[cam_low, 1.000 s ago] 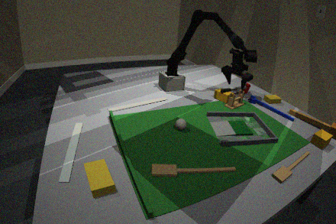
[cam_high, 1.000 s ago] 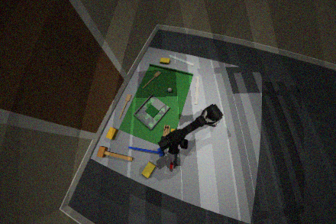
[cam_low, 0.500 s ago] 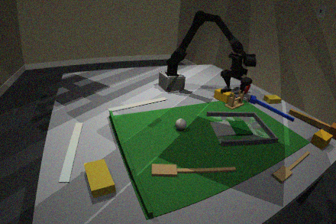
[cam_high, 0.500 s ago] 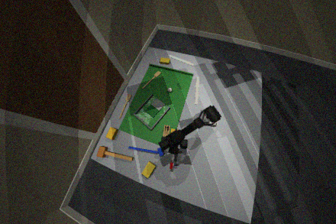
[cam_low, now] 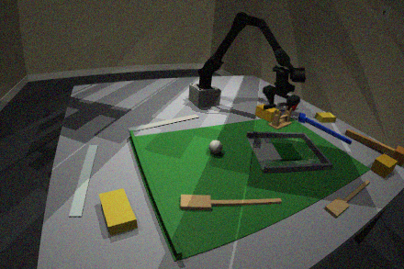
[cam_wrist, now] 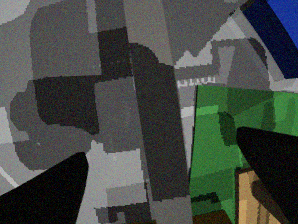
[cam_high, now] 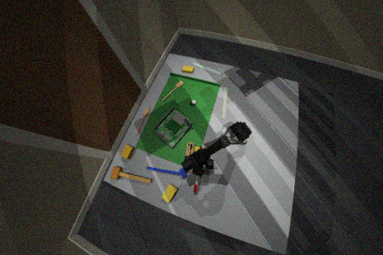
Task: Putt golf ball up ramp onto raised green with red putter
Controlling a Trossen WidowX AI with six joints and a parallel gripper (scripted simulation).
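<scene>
Right now my gripper tip is 1 cm past the red putter, 2 cm to the right of it and 2 cm below it. Round my gripper tip: blue putter (17 cm ahead, 14 cm to the left, 1 cm below); then white golf ball (28 cm ahead, 41 cm to the right).
</scene>
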